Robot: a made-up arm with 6 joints. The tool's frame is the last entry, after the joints.
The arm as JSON. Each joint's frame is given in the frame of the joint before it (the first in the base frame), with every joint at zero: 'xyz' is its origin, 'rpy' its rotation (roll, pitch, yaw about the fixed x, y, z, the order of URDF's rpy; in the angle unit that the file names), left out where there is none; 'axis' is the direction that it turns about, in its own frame. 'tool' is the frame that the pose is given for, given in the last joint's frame.
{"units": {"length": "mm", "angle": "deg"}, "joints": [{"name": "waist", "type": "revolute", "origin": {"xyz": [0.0, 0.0, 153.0], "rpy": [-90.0, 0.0, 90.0]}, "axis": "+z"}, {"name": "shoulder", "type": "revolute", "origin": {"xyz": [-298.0, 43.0, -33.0], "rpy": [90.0, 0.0, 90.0]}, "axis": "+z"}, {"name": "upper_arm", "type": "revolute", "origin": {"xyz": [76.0, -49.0, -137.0], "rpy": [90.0, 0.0, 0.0]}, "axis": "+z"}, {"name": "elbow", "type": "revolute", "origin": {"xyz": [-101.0, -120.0, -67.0], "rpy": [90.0, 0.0, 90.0]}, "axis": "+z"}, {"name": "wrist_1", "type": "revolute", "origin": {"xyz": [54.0, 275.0, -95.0], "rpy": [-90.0, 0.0, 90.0]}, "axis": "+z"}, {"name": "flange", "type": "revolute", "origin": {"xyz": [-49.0, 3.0, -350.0], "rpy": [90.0, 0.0, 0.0]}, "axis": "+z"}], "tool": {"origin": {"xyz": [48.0, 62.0, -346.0], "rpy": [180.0, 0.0, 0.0]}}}
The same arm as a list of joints. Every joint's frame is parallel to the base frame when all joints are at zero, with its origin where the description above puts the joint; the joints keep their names.
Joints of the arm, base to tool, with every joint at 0 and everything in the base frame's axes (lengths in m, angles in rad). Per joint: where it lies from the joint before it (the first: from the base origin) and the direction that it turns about. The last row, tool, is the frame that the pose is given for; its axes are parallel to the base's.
waist: origin 0 0 0.153 axis -x
shoulder: origin 0.033 -0.298 -0.043 axis +y
upper_arm: origin 0.049 -0.137 -0.076 axis +x
elbow: origin -0.067 -0.12 0.101 axis -z
wrist_1: origin 0.275 0.054 0.095 axis -y
flange: origin -0.049 0.35 0.003 axis -z
tool: origin 0.048 -0.062 0.346

